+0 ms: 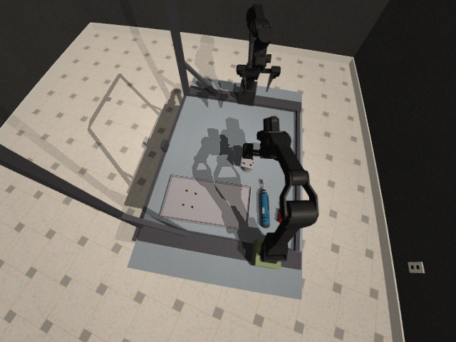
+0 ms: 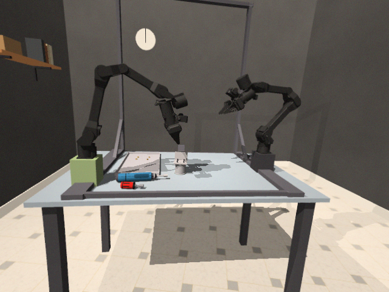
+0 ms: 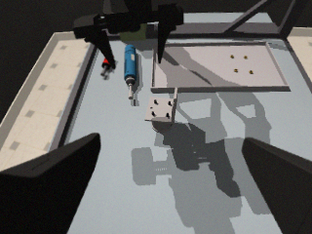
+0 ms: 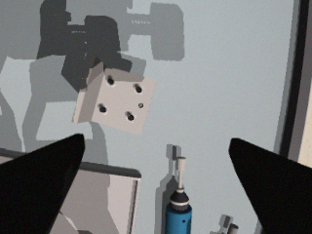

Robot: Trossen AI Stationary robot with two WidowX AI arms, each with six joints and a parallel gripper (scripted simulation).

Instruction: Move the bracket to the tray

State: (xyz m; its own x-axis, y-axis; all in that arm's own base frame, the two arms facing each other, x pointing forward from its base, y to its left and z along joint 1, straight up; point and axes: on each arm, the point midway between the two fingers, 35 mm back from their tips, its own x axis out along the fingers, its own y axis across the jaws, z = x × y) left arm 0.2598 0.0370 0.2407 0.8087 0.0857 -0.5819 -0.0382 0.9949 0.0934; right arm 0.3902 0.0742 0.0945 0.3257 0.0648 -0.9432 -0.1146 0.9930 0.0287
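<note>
Right now my right hand is 4 cm past the grey bracket, 5 cm to the right of it and 14 cm above it. Also, from my right hand: flat tray: 25 cm behind, 14 cm to the right, 21 cm below; grey joint module: 4 cm behind, 5 cm to the left, 18 cm below; small red tool: 11 cm ahead, 21 cm to the right, 20 cm below.
</note>
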